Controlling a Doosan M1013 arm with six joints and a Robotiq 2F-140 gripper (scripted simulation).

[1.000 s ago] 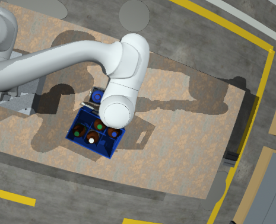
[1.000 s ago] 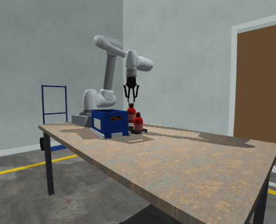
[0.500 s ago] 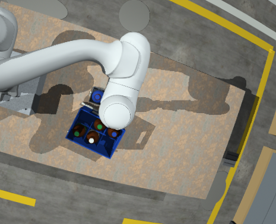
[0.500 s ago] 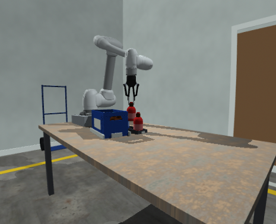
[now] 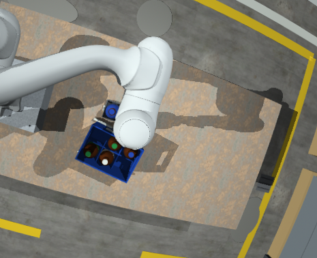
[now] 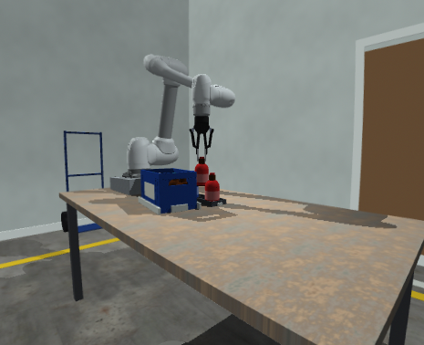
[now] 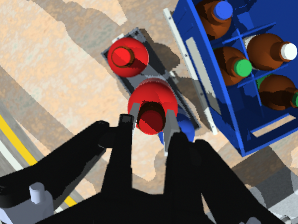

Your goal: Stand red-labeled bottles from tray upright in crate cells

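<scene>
Now: the red bottle 9 cm below my hand. From my hand the other things lie so: blue-capped bottle 9 cm behind, 1 cm to the left, 17 cm below; dark tray 24 cm below; red-labeled bottle 9 cm ahead, 1 cm to the right, 17 cm below.
</scene>
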